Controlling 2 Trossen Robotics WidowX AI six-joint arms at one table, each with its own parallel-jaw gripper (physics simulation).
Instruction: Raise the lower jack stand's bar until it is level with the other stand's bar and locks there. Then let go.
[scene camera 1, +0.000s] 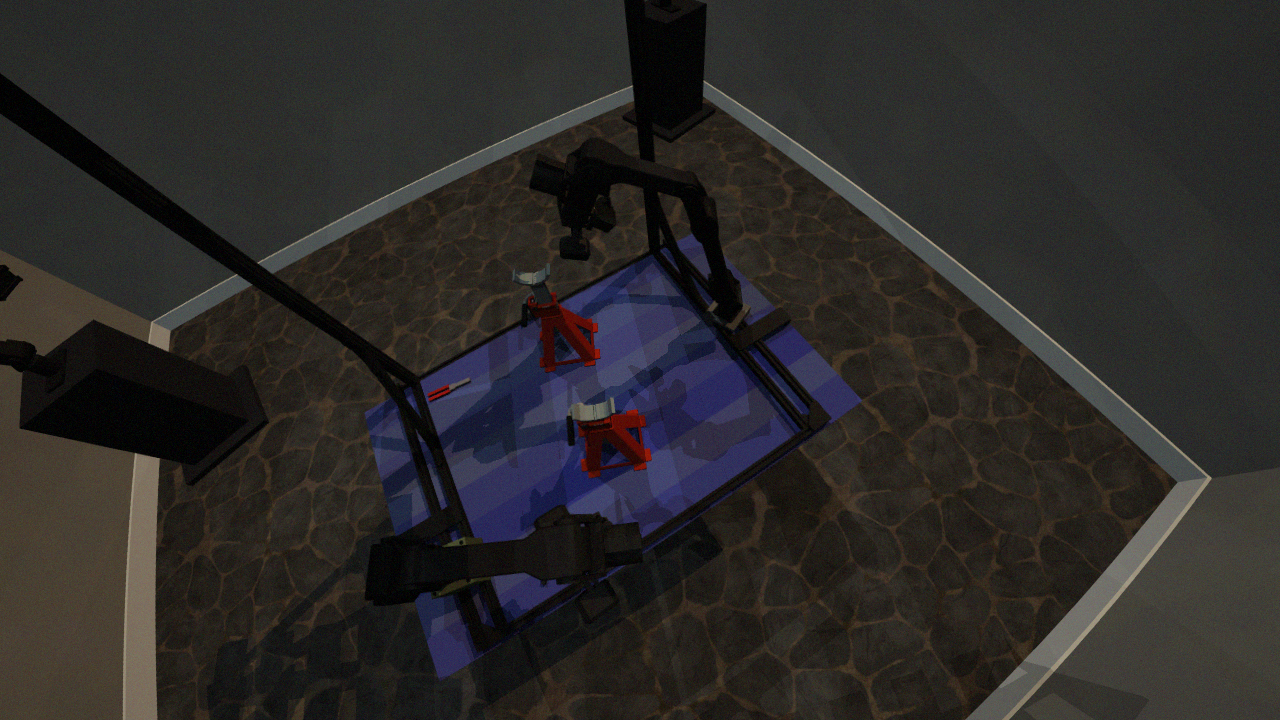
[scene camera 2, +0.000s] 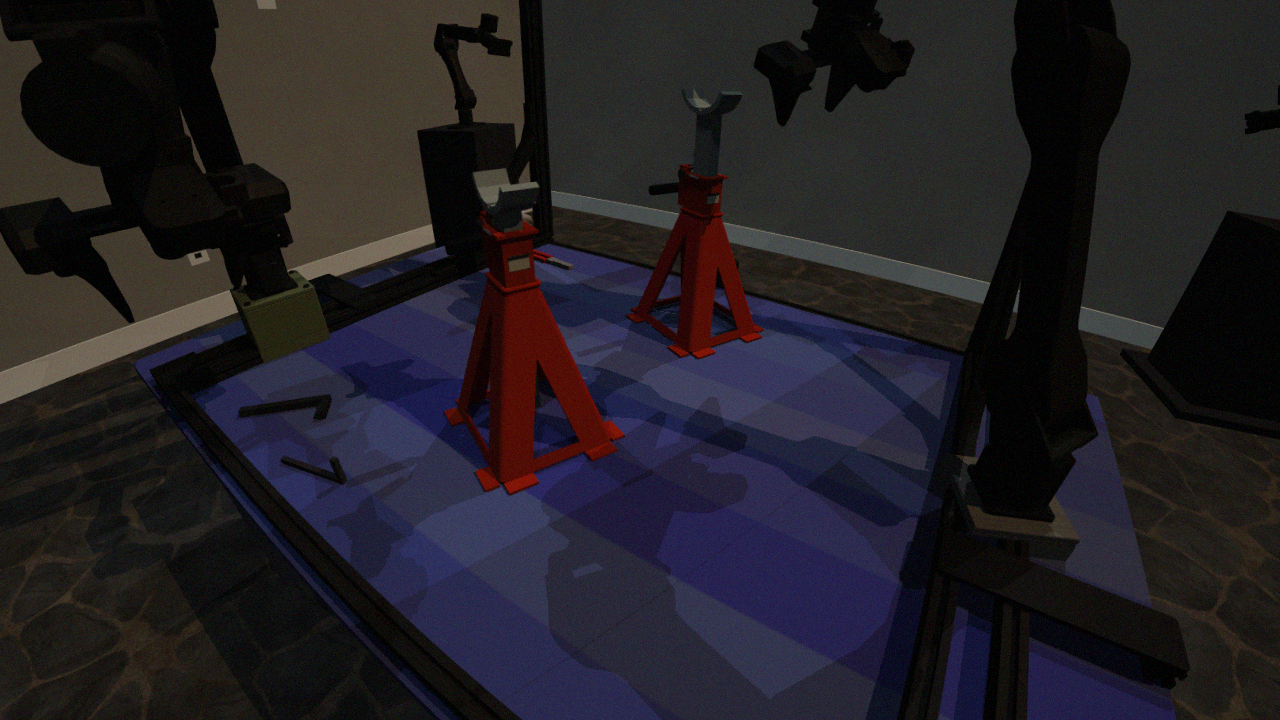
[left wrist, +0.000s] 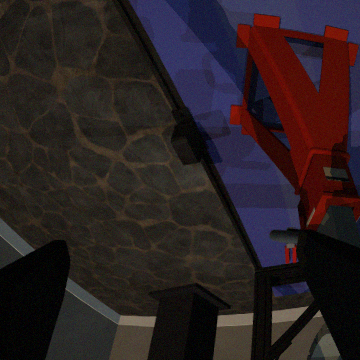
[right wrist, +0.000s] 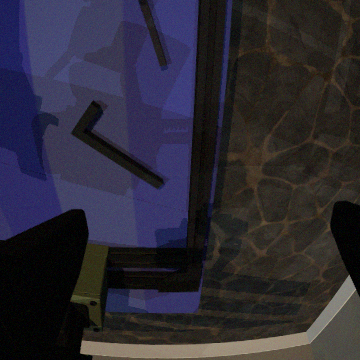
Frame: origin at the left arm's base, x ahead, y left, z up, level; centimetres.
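Seen in the pictures: left gripper, fingertip midpoint: (scene camera 2: 805, 117) (left wrist: 184, 249); right gripper, fingertip midpoint: (scene camera 2: 186, 302) (right wrist: 213, 219); left arm's base at its link origin: (scene camera 1: 727, 310) (scene camera 2: 1008, 493); right arm's base at its link origin: (scene camera 2: 271, 287).
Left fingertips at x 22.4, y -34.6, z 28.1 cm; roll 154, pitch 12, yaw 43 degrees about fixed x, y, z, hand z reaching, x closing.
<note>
Pixels of each thing's top centre, then the offset from my left fingertips to it. "pt": a spot on its surface instead.
- grey bar's curved saddle at its top centre: (scene camera 2: 502, 176) (scene camera 1: 592, 408) dy +31.4, dx +27.3, dz -3.7 cm
- dark handle at a spot on its surface: (scene camera 1: 571, 429) pt dy +28.1, dx +32.6, dz -10.6 cm
- red-handled tool at its top centre: (scene camera 2: 549, 257) (left wrist: 290, 247) (scene camera 1: 448, 388) dy -18.3, dx +44.3, dz -30.3 cm
The lower jack stand (scene camera 1: 615, 447) (scene camera 2: 512, 376) is red and upright; its grey bar's curved saddle (scene camera 1: 592, 411) (scene camera 2: 507, 198) sits close above the collar. A dark handle (scene camera 1: 571, 429) hangs at its side. The other jack stand (scene camera 1: 549, 335) (scene camera 2: 698, 268) (left wrist: 295, 105) is upright, with its grey bar (scene camera 1: 541, 293) (scene camera 2: 707, 143) (left wrist: 341, 222) standing well out of the collar. My left gripper (scene camera 2: 808, 116) (left wrist: 184, 249) is open and empty, beside the higher saddle and apart from it. My right gripper (scene camera 2: 184, 302) (right wrist: 213, 219) is open and empty, left of the lower stand in scene camera 2, clear of it.
Two dark L-shaped keys (scene camera 2: 286, 405) (scene camera 2: 313, 469) (right wrist: 120, 157) (right wrist: 154, 35) lie on the blue table top. A red-handled tool (scene camera 1: 447, 389) (scene camera 2: 553, 260) (left wrist: 291, 254) lies behind the stands in scene camera 2. Dark frame rails run along the table edges, with upright posts at corners.
</note>
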